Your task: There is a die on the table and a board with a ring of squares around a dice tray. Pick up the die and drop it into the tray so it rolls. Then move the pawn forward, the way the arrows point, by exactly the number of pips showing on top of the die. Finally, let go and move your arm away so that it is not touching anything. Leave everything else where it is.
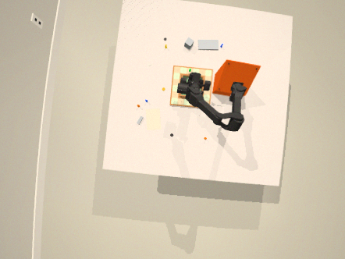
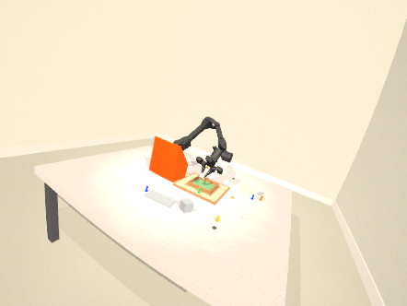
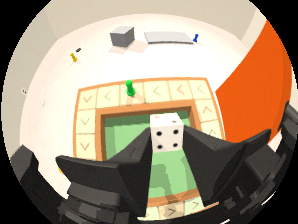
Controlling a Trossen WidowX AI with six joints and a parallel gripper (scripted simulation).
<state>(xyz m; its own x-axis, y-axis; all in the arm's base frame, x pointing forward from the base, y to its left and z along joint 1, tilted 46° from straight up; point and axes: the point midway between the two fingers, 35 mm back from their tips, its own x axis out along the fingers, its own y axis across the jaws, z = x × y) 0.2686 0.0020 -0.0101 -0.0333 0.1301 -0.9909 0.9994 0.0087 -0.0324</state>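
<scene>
Now: gripper tip 4 cm short of the green pawn, 8 cm to the left of it and 5 cm above it. Round my gripper tip: green dice tray (1 cm ahead, 3 cm to the left, 7 cm below); white die (right at my gripper tip); flat grey block (8 cm behind, 30 cm to the right, 8 cm below).
</scene>
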